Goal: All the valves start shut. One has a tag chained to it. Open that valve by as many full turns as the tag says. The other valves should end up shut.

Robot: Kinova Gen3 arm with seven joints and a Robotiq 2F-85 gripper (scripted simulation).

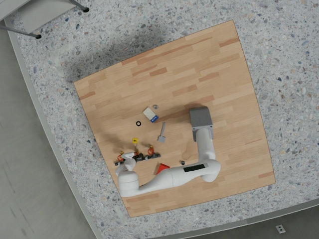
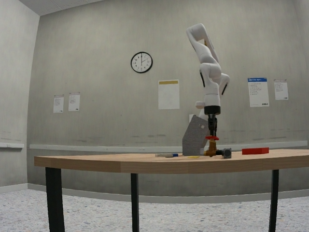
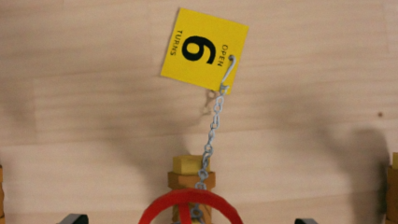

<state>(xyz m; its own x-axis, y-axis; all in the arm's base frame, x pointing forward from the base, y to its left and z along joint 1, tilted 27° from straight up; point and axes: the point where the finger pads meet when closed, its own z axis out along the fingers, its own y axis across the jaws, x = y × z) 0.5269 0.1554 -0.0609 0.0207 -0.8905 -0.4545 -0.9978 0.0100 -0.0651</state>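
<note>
My gripper is now 1 cm past the yellow tag, 9 cm to the left of it and 8 cm above it. From my hand the other things lie so: red block: 16 cm behind, 20 cm to the left, 7 cm below; grey scraper: 23 cm behind, 10 cm to the right, 8 cm below; blue box: 17 cm behind, 27 cm to the right, 7 cm below.
</note>
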